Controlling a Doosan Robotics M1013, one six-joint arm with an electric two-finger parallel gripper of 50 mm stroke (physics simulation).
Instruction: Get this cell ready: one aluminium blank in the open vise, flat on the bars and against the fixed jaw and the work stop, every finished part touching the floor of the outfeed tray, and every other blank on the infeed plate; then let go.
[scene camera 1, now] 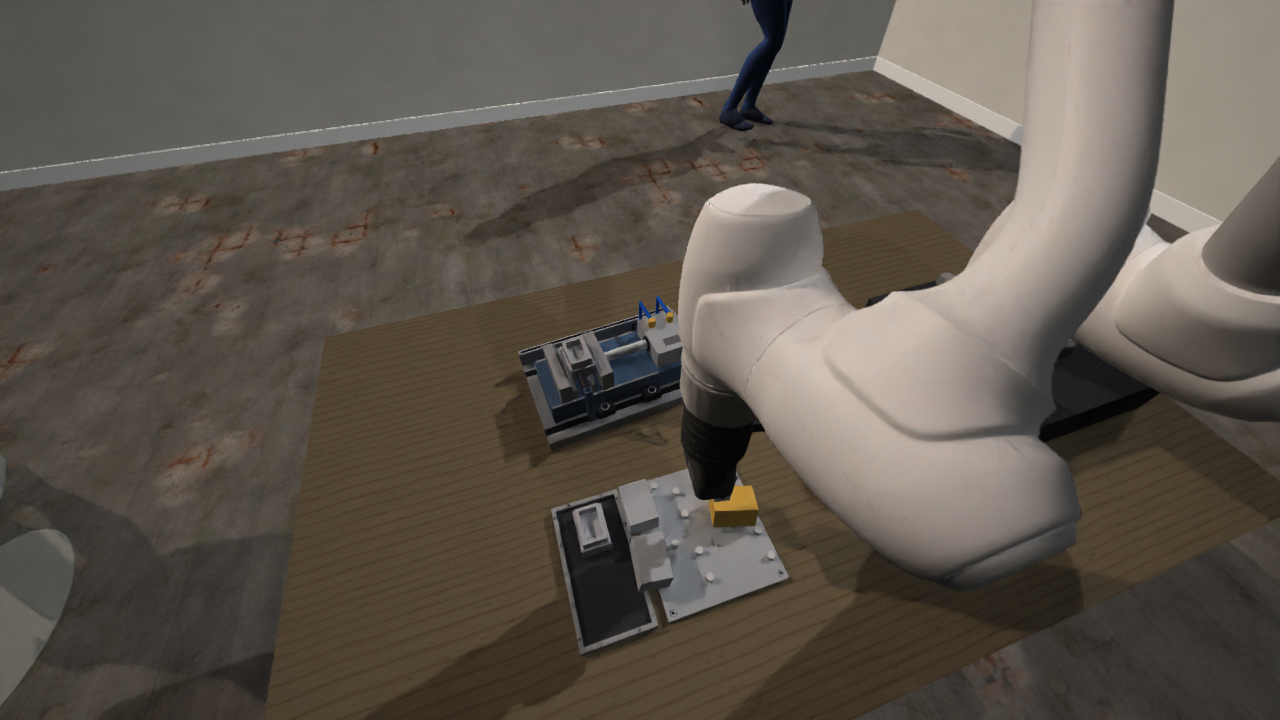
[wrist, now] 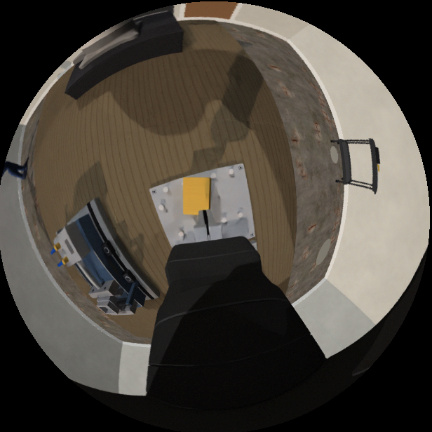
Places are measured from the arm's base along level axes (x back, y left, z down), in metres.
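Pixels of known places: gripper, fingertip midpoint: (scene camera 1: 720,496).
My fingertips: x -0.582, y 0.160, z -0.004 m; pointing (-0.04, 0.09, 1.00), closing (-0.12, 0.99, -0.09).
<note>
For each thing: its top centre in the pictures, then the offset to it from my fingertips.
- infeed plate at its top centre: (scene camera 1: 702,529) dx -0.023, dy +0.012, dz +0.072 m
- yellow block at its top centre: (scene camera 1: 735,499) dx +0.026, dy +0.000, dz +0.027 m
- pocketed finished part at its top centre: (scene camera 1: 576,350) dx -0.137, dy -0.280, dz -0.035 m
- vise at its top centre: (scene camera 1: 613,343) dx -0.075, dy -0.291, dz -0.019 m
- pocketed part at its top centre: (scene camera 1: 590,523) dx -0.174, dy -0.028, dz +0.039 m
My gripper (scene camera 1: 721,497) (wrist: 204,217) is shut with its fingertips together, low over the infeed plate (scene camera 1: 733,574) (wrist: 225,192) and right beside a yellow block (scene camera 1: 733,510) (wrist: 196,195). Its fingers are largely hidden in the scene view. A pocketed finished part (scene camera 1: 576,351) (wrist: 107,303) sits between the jaws of the vise (scene camera 1: 631,364) (wrist: 89,242). Another pocketed part (scene camera 1: 591,526) lies at the back of the outfeed tray (scene camera 1: 613,604). Two plain grey blanks (scene camera 1: 638,505) (scene camera 1: 652,560) lie end to end along the border of tray and plate; their exact support is unclear.
White pins (scene camera 1: 709,577) (wrist: 231,171) stand up from the plate around the yellow block. The vise unit stands behind plate and tray, with blue-and-yellow fittings (scene camera 1: 657,313) at one end. The arm's dark base (scene camera 1: 1096,394) (wrist: 150,50) is at the right of the scene view.
</note>
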